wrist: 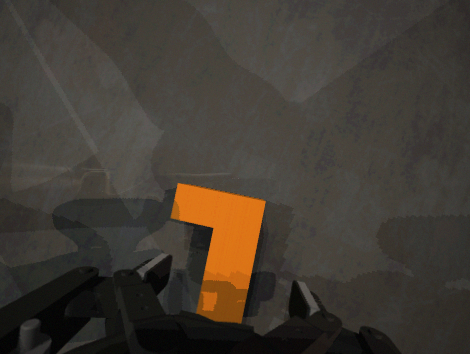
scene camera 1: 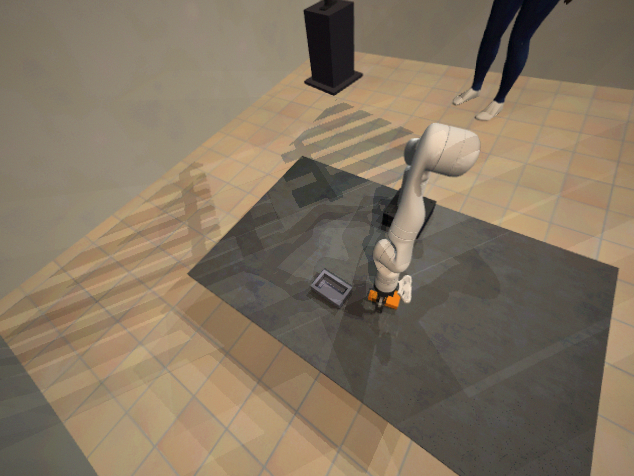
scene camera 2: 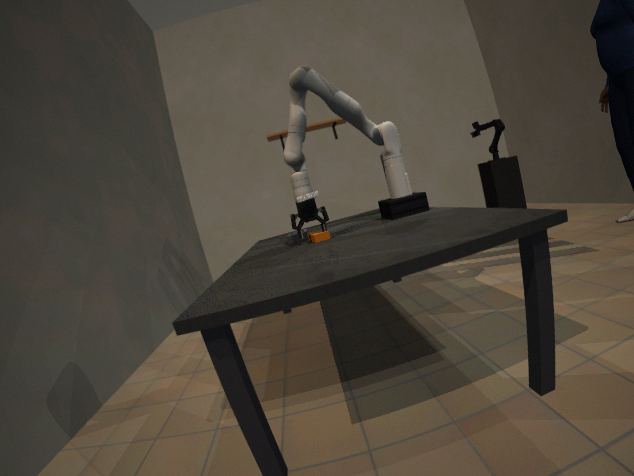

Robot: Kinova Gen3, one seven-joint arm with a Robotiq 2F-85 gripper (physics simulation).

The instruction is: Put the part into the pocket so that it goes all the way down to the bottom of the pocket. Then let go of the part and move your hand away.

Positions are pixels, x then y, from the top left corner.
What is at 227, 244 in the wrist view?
An orange L-shaped part.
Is my gripper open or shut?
Open.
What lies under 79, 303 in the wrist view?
My gripper.
